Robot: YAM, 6 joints.
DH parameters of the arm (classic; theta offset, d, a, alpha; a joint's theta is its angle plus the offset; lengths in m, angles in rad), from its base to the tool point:
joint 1: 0 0.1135 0.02 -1.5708
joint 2: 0 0 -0.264 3.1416
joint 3: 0.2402 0 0.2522 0
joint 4: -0.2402 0 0.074 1.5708
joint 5: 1.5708 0 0 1.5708
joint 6: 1.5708 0.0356 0 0
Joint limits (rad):
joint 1: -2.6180..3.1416
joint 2: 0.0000..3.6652
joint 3: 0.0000..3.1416
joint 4: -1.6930..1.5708
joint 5: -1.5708..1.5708
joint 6: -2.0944..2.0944
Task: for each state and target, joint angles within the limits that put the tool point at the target. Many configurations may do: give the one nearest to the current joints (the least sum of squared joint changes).
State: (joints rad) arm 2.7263 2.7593 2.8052 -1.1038 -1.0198 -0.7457
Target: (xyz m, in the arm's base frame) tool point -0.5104 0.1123 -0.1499
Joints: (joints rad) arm 2.8710 3.4061 2.7586 -0.7611 -0.9144 -0.7457
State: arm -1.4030 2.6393 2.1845 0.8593 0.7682 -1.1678
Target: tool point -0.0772 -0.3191 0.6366
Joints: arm -1.7404 2.0337 2.6298 0.7703 0.6743 -1.1678
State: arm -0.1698 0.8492 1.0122 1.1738 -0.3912 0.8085
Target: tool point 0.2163 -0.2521 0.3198
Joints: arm -0.8937 1.4914 0.8559 1.0173 -0.3035 0.8085
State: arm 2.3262 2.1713 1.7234 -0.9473 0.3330 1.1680
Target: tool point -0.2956 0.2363 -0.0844
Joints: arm 2.4952 2.7570 1.6150 -0.8368 0.3019 1.1680
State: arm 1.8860 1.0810 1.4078 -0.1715 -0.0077 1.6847
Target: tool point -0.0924 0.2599 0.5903
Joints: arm 1.9111 1.4440 1.9020 0.0445 -0.0096 1.6847
